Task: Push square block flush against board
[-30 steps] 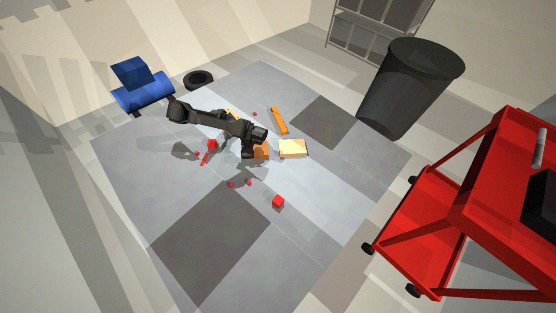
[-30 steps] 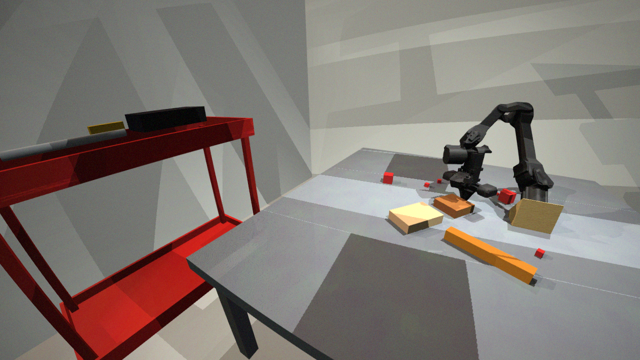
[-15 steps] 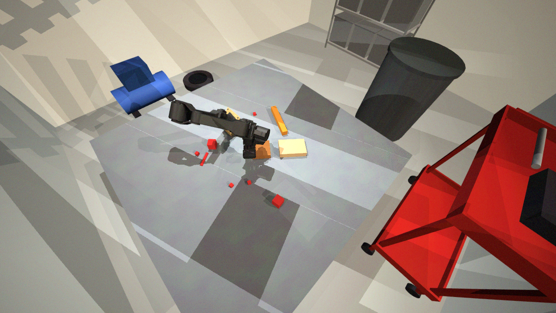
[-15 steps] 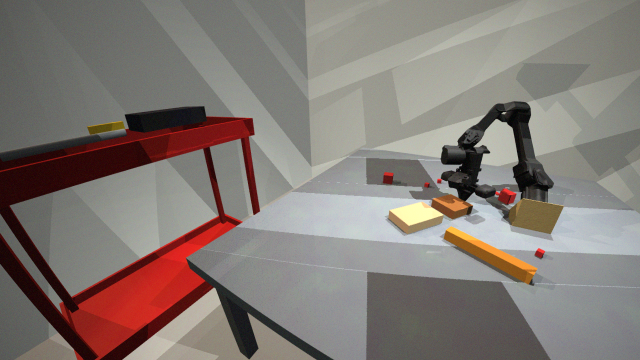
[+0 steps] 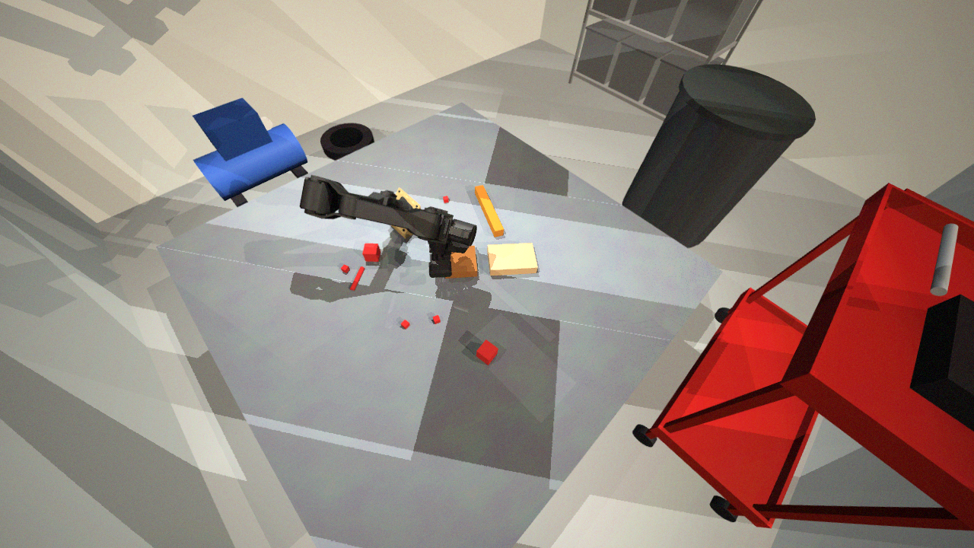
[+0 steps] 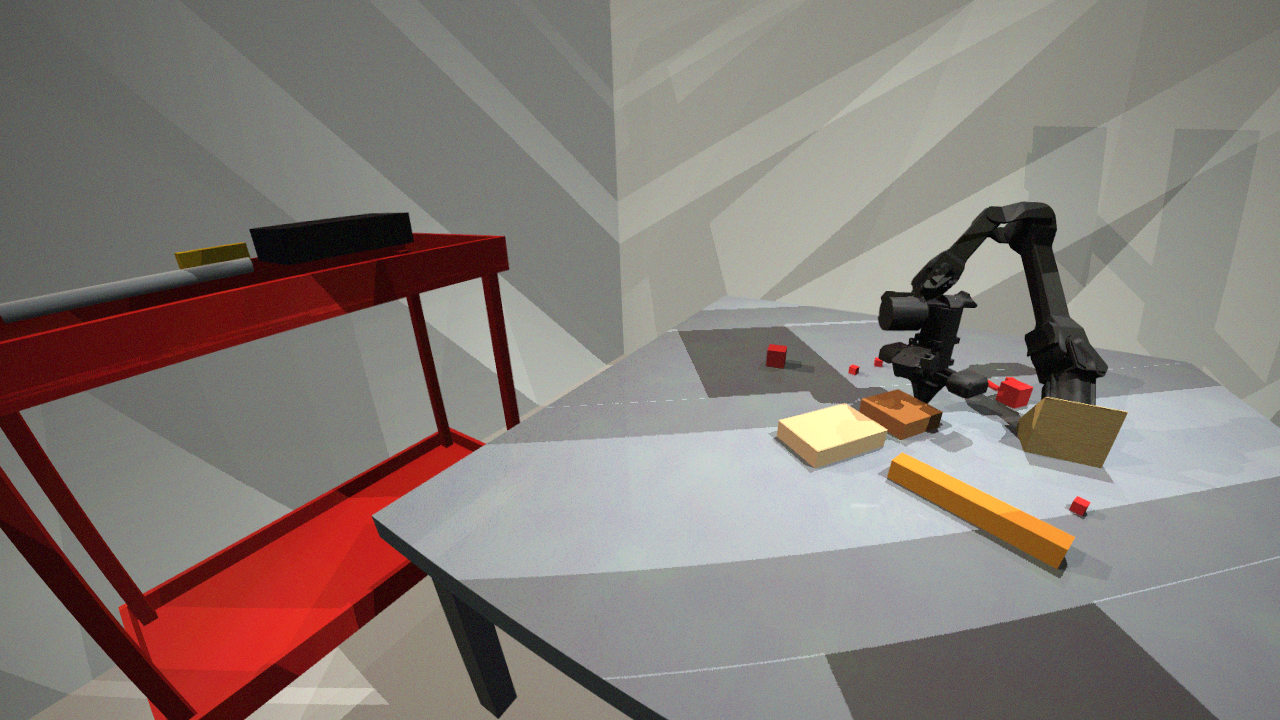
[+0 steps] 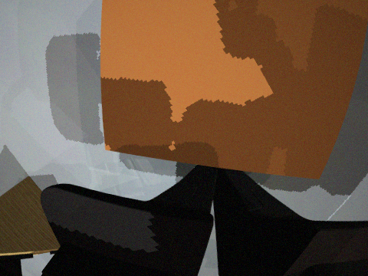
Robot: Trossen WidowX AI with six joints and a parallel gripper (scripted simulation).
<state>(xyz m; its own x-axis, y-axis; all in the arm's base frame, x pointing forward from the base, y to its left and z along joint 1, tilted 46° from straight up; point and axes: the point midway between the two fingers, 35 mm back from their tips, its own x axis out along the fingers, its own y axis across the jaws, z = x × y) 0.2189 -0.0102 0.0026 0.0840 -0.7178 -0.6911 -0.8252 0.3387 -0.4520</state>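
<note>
The square block is 50 mm to the left of my gripper tip, 30 mm ahead of it and 10 mm above it. Round my gripper tip: red stick 230 mm to the right, 120 mm behind, 10 mm below; orange bar 260 mm to the left, 80 mm behind, 10 mm above; board 180 mm to the left, 120 mm ahead, 10 mm above.
</note>
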